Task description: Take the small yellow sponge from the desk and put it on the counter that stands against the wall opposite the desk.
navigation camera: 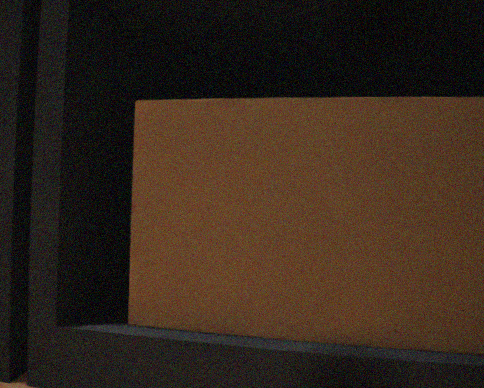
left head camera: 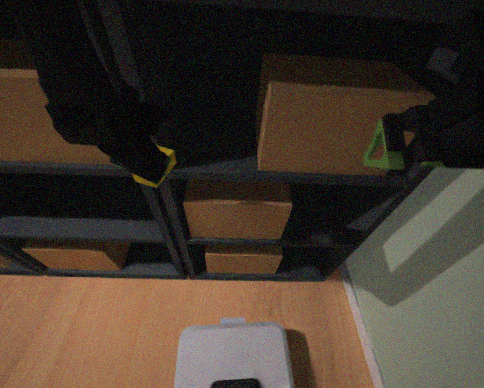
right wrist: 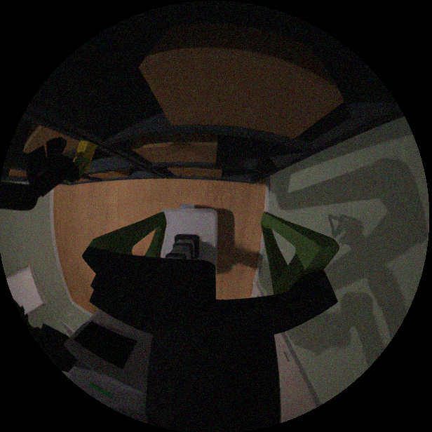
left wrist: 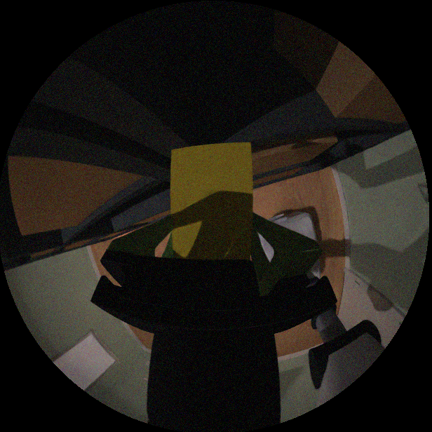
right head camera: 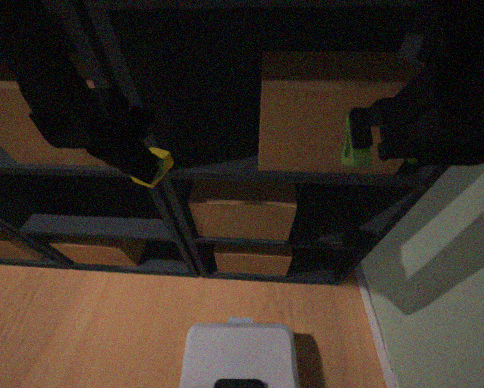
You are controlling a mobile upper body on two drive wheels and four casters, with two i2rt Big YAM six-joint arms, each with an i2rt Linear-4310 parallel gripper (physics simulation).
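Frame: origin at the left arm's base, x right, y ahead, z up, level; centimetres.
Seen in the pictures: left gripper, fingertip midpoint: (left head camera: 153,169) (right head camera: 150,170); right gripper, fingertip midpoint: (left head camera: 393,161) (right head camera: 375,159).
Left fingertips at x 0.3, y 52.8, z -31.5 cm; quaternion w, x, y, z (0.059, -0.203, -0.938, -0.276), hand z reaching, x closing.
Observation:
Offsets run from my left fingertips to a thing's middle. "*": to the spot under its first point.
The small yellow sponge {* dx +4.6, dy +2.6, dz +2.2 cm} (left head camera: 171,156) (right head camera: 160,152) (left wrist: 212,172) (right wrist: 87,148) is between the fingers of my left gripper (left head camera: 161,166) (right head camera: 156,167) (left wrist: 213,216), which is shut on it. In the head views they show in front of the shelf unit's middle posts, at the left. My right gripper (left head camera: 407,160) (right head camera: 385,157) (right wrist: 213,216) is open and empty, its green fingers wide apart, and shows in front of a large box at the right. Neither the desk nor the counter can be made out in these views.
A dark shelf unit (left head camera: 325,178) (right head camera: 325,177) (navigation camera: 45,200) with several brown boxes {* dx +45.2, dy +10.0, dz +7.7 cm} (left head camera: 320,125) (right head camera: 305,125) (navigation camera: 300,215) stands close ahead. A pale green wall (left head camera: 435,290) (right head camera: 445,300) runs along the right. My grey base (left head camera: 230,350) (right head camera: 240,350) shows at the bottom over the wooden floor.

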